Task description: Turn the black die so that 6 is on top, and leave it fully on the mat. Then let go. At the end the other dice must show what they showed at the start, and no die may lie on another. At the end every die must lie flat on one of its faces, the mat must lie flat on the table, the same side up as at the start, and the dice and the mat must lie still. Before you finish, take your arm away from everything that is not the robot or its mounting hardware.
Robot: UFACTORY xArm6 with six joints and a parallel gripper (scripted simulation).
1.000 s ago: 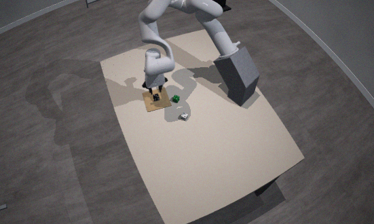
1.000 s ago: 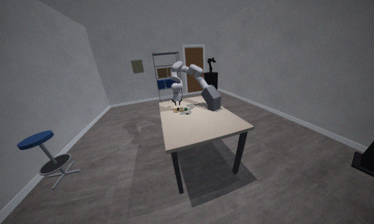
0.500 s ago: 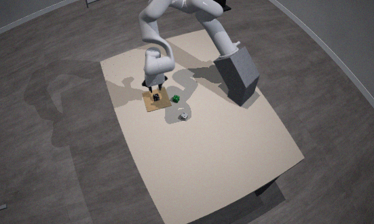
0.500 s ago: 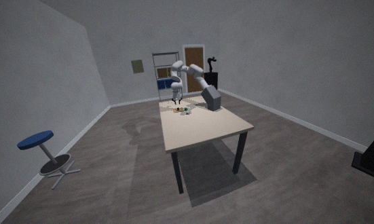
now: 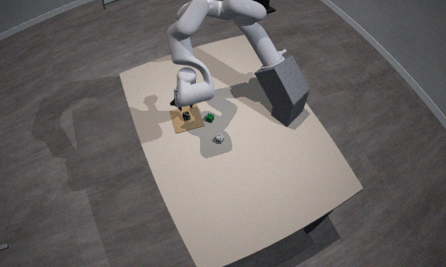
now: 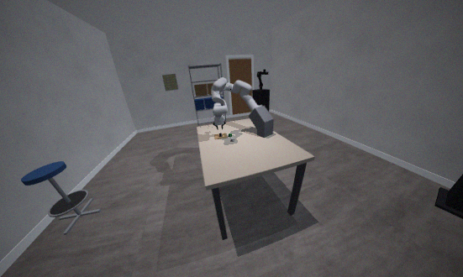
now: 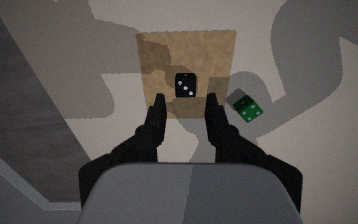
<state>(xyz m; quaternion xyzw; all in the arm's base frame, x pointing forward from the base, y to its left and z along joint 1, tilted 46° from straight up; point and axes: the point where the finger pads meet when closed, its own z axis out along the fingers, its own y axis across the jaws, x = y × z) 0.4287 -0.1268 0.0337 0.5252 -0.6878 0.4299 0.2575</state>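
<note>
My gripper is now 9 cm above the black die. Also, from my hand: green die (9 cm behind, 7 cm to the left, 9 cm below); then white die (6 cm behind, 19 cm to the left, 9 cm below).
</note>
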